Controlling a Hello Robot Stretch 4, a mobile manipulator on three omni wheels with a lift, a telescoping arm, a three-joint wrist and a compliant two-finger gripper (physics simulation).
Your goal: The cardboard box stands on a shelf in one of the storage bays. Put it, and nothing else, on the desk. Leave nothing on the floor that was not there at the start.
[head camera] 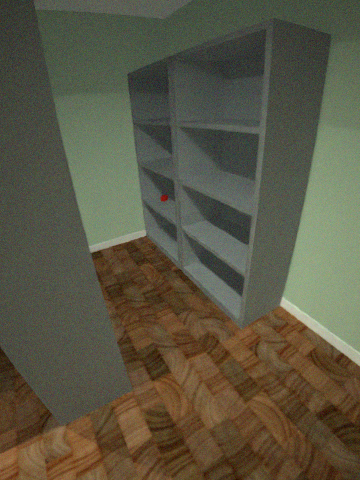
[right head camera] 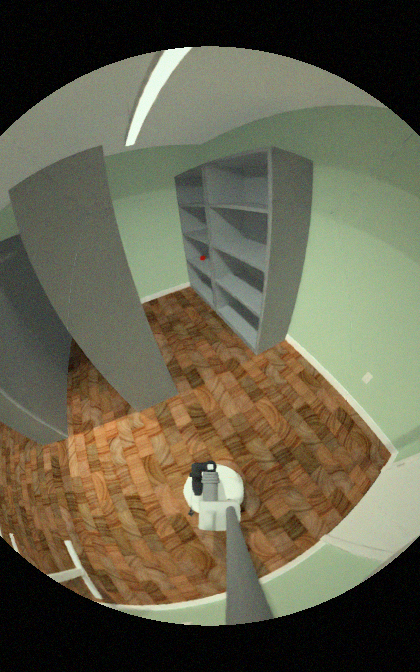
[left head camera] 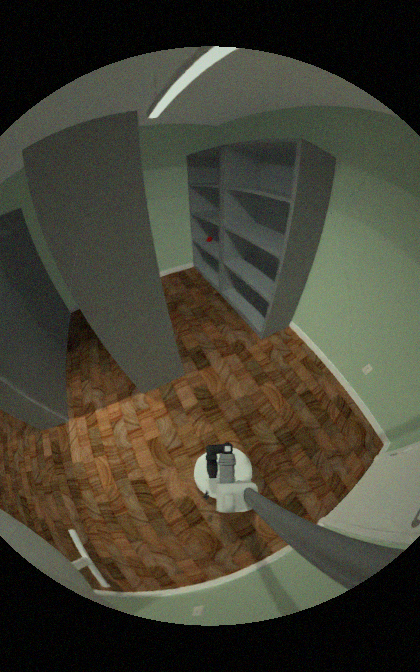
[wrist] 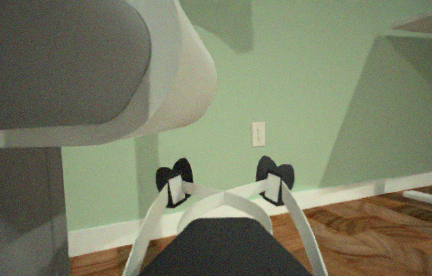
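Note:
The cardboard box does not show in these views. A grey shelf unit with two columns of open bays stands against the green wall; a small red thing lies on a lower shelf of its far left column. The desk shows in part: its white leg foot is at the lower left of both side head views, and its top's edge is at the upper right of the wrist view. My gripper is open with nothing between its fingertips, facing a green wall well away from the shelves.
A tall grey panel stands at the left, near the shelf unit across an aisle. A darker grey unit stands farther left. A white door is at the lower right of the side head views.

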